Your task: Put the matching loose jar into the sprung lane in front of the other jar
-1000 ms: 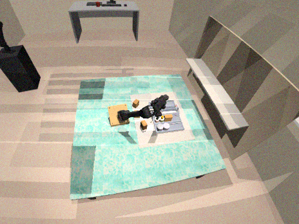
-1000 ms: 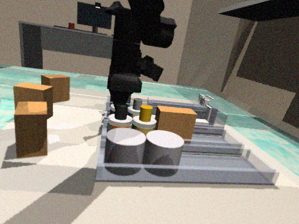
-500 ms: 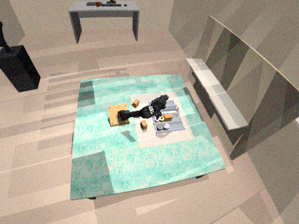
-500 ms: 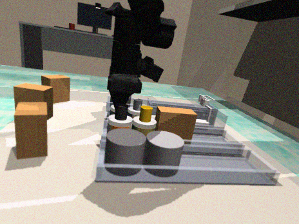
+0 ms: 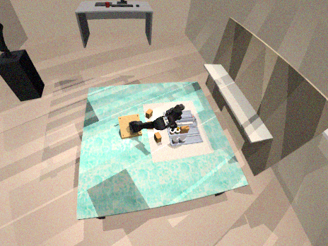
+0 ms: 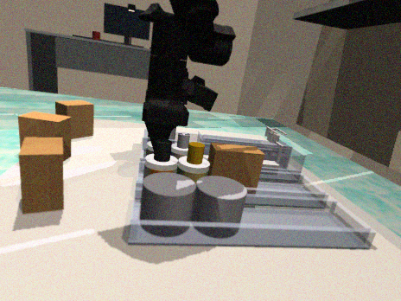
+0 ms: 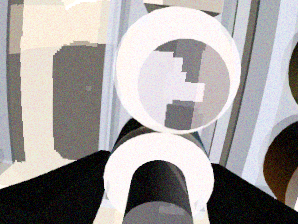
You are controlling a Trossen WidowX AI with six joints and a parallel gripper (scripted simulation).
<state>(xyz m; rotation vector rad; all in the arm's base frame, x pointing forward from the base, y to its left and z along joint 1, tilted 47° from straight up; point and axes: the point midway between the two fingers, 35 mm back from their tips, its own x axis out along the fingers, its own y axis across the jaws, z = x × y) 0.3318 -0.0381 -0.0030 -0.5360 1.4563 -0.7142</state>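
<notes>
The orange box is 100 mm ahead of my gripper tip, 90 mm to the right of it and 10 mm above it.
</notes>
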